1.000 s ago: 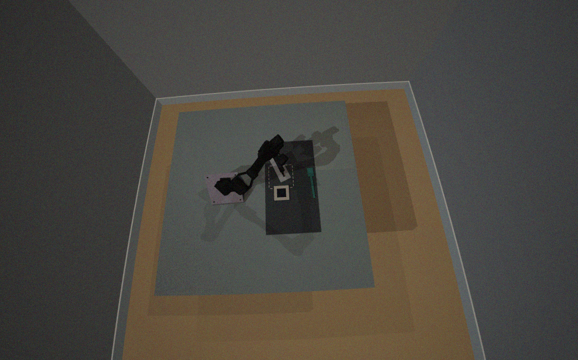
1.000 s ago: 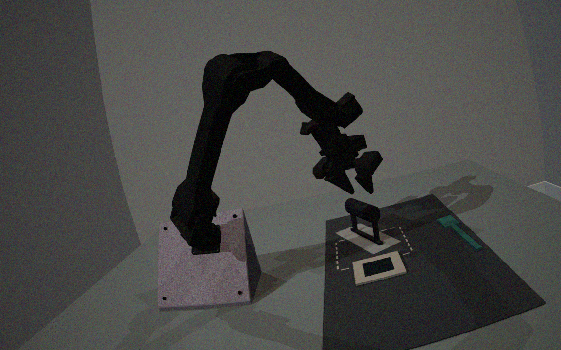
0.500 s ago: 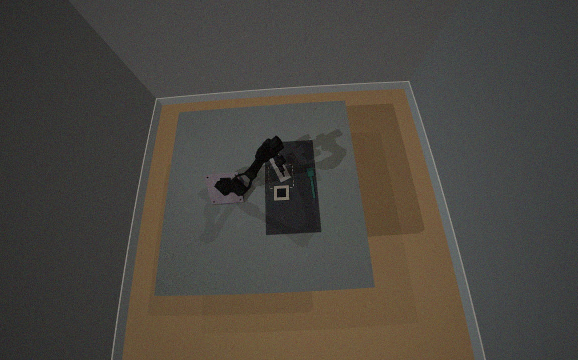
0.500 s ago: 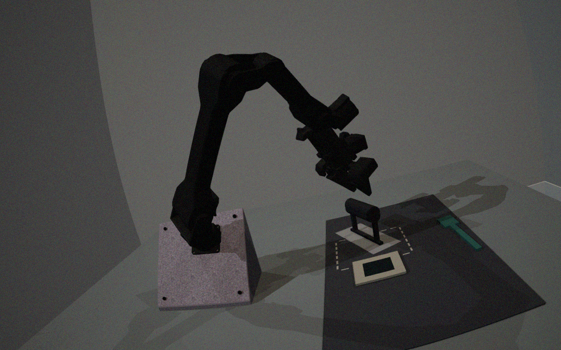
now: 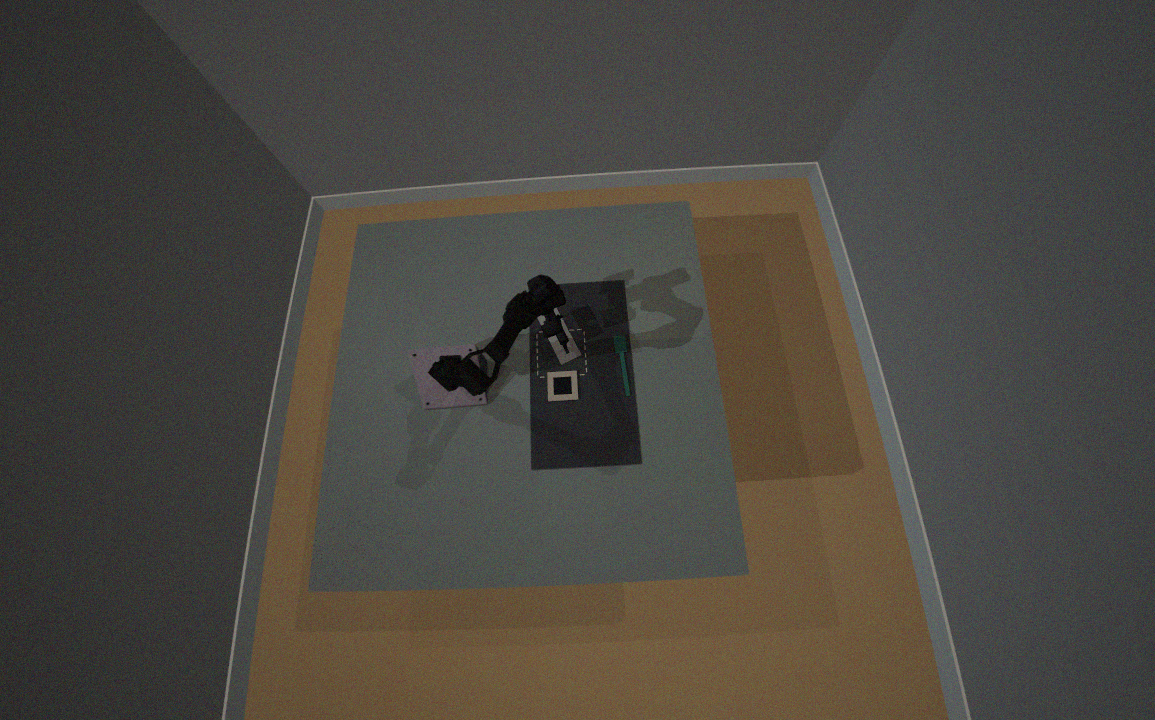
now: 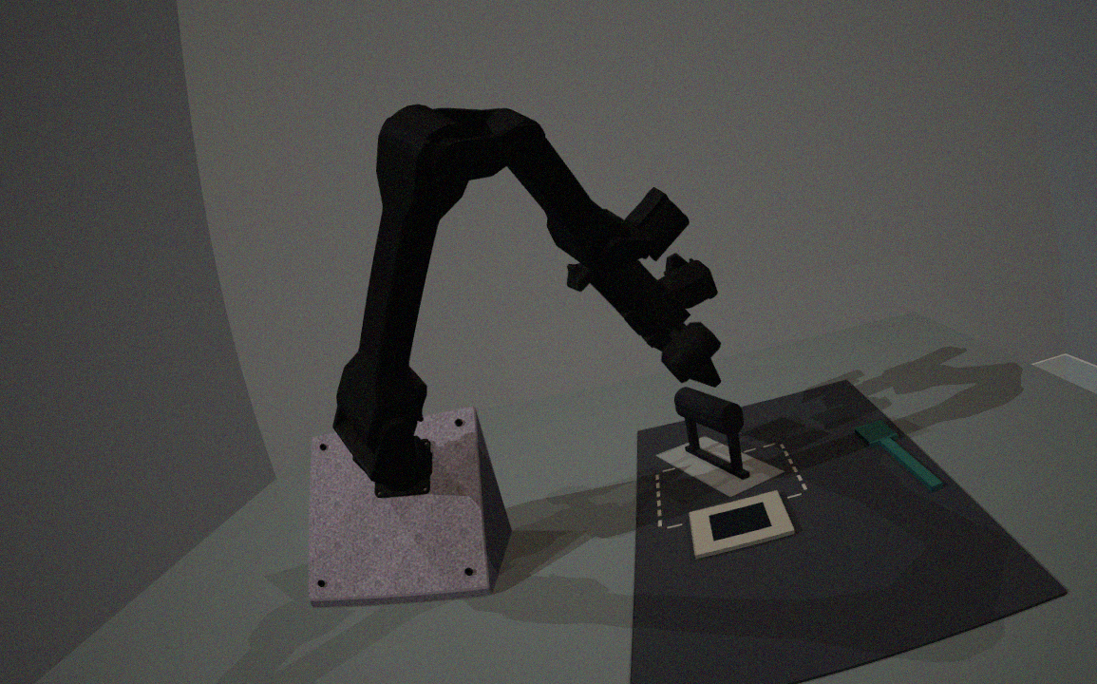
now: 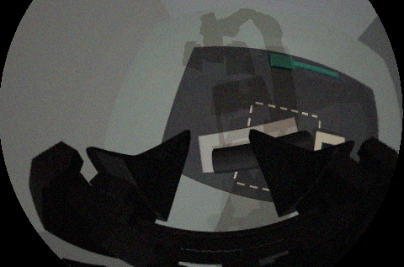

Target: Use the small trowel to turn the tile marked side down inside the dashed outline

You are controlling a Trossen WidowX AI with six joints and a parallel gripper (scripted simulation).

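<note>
The trowel is 20 mm behind my gripper tip, 30 mm to the right of it and 60 mm below it. The rest, counted from my gripper tip: dark mat 60 mm ahead, 180 mm to the right, 120 mm below; then teal t-shaped piece 200 mm ahead, 150 mm to the right, 100 mm below; then tile 240 mm to the right, 100 mm below.
</note>
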